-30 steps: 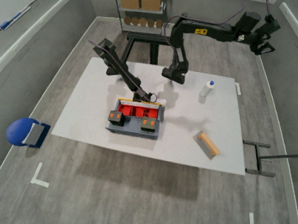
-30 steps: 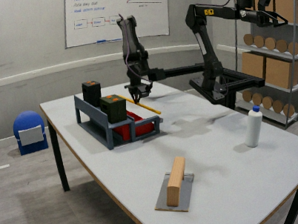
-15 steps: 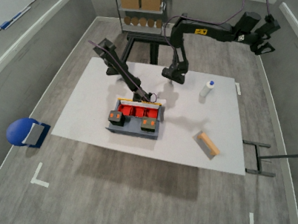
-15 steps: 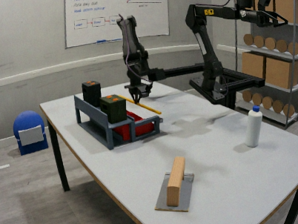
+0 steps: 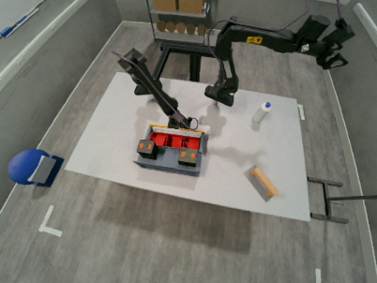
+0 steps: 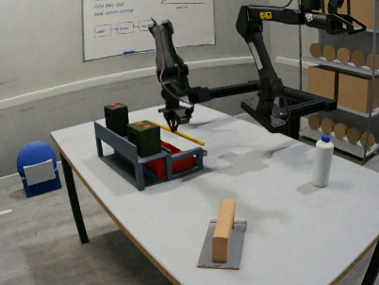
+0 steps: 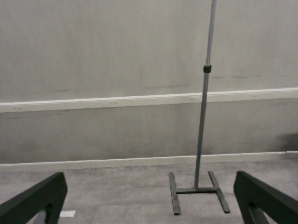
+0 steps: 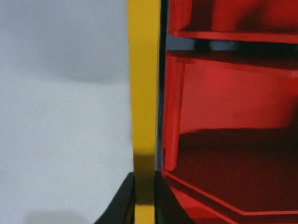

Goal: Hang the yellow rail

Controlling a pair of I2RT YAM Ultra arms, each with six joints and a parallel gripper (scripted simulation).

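Observation:
My right gripper is now 1 cm above the yellow rail. Also, from my right hand: green box 21 cm ahead, 11 cm to the left, 5 cm above; then blue-grey shelf 13 cm ahead, 3 cm below; then white bottle 59 cm to the left, 21 cm behind, 1 cm below.

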